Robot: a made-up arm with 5 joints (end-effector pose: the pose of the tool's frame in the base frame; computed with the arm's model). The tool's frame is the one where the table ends.
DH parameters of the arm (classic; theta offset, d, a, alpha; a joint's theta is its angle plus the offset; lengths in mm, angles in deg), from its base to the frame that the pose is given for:
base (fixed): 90 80 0 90
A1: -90 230 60 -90
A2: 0 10 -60 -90
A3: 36.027 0 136.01 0
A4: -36.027 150 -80 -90
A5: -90 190 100 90
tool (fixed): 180 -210 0 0
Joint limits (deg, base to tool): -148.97..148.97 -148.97..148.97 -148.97..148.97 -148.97..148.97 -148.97..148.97
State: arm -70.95 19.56 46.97 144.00 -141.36
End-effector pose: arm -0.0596 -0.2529 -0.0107 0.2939 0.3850 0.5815 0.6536
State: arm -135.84 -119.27 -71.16 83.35 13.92
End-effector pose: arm 0.4619 -0.0159 0.2811 0.0888 -0.3902 -0.4213 0.8139
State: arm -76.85 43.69 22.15 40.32 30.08
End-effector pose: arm 0.1949 0.0162 0.4207 0.4074 -0.8526 0.2728 0.1809
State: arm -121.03 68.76 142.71 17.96 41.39
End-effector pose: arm 0.5664 0.0683 -0.1230 0.4110 0.4198 -0.7231 -0.3632
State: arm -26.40 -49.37 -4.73 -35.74 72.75
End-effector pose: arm 0.4248 -0.2273 -0.0300 0.5194 0.2261 -0.8154 0.1193
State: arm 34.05 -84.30 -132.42 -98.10 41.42
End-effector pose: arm -0.0901 0.1926 0.0719 0.4326 -0.7479 -0.2663 -0.4273
